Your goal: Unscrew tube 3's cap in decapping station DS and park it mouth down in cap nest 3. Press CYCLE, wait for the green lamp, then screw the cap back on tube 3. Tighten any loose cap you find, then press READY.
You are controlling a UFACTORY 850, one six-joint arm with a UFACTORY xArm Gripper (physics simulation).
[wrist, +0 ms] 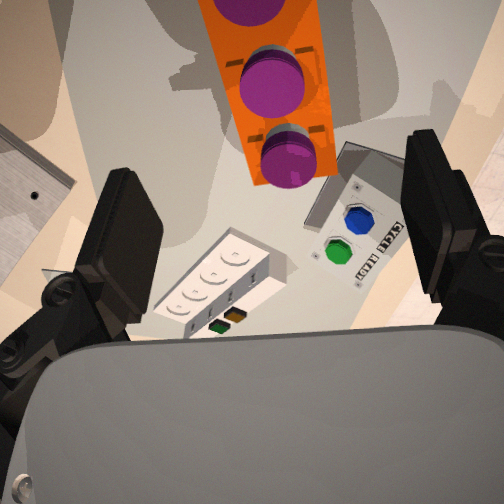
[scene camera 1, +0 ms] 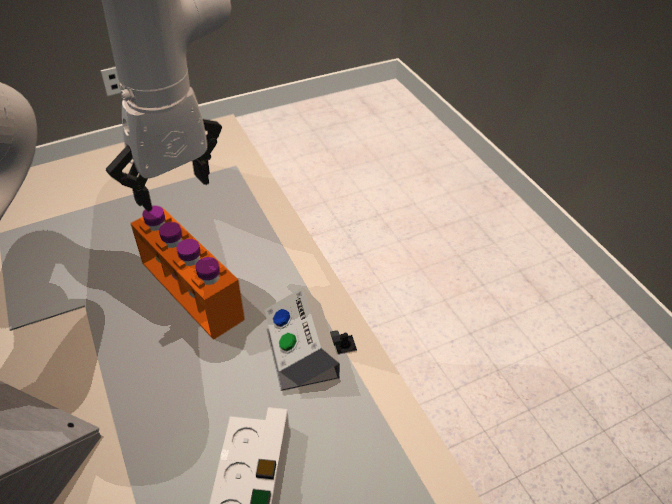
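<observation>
The orange decapping station [scene camera 1: 187, 273] stands on the grey mat with a row of several purple-capped tubes. The caps [scene camera 1: 188, 249] all sit on their tubes; I cannot read the tube numbers. My gripper [scene camera 1: 173, 189] is open and empty, hovering above the far end of the row, its left fingertip just over the farthest cap [scene camera 1: 154, 215]. In the wrist view the open fingers [wrist: 275, 220] frame the table beyond the nearest cap [wrist: 288, 157] of the station [wrist: 272, 95]. The white cap nest block [scene camera 1: 249, 461] has empty round nests and also shows in the wrist view [wrist: 220, 280].
The button box [scene camera 1: 295, 341] holds a blue button [wrist: 359, 220] by the CYCLE label and a green button [wrist: 338, 251] by READY. Amber [scene camera 1: 265, 468] and green [scene camera 1: 261, 496] lamps on the nest block look dark. A small black part [scene camera 1: 343, 341] lies beside the box. A grey metal wedge [scene camera 1: 37, 450] stands front left.
</observation>
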